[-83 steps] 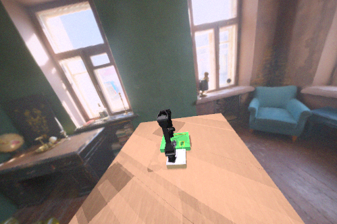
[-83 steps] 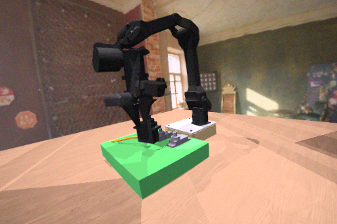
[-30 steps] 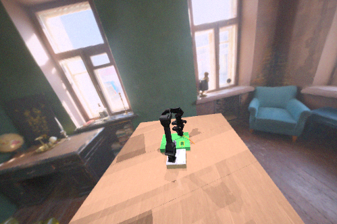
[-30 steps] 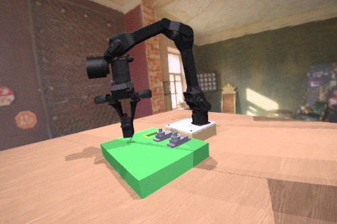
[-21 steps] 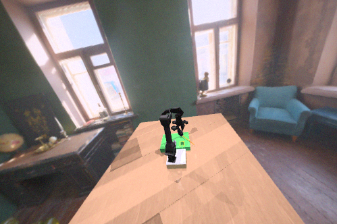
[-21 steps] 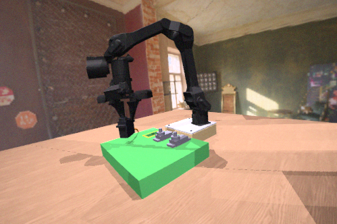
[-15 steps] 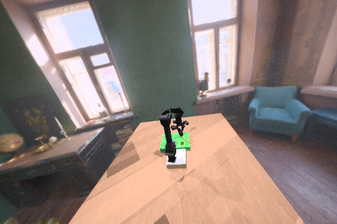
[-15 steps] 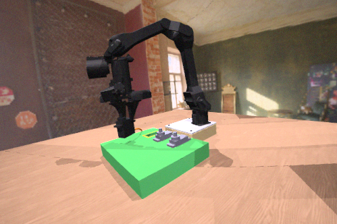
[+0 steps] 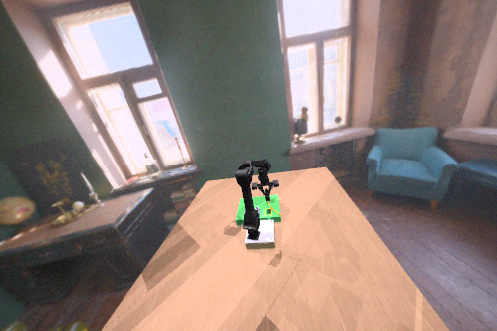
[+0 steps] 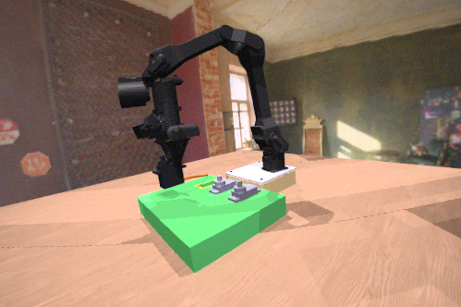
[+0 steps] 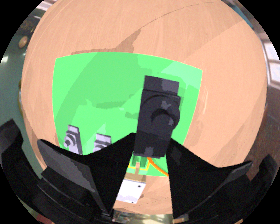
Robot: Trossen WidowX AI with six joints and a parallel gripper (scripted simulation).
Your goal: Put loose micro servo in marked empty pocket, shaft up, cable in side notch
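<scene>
Right now my gripper tip is 80 mm to the right of the green deck and 100 mm above it.
</scene>
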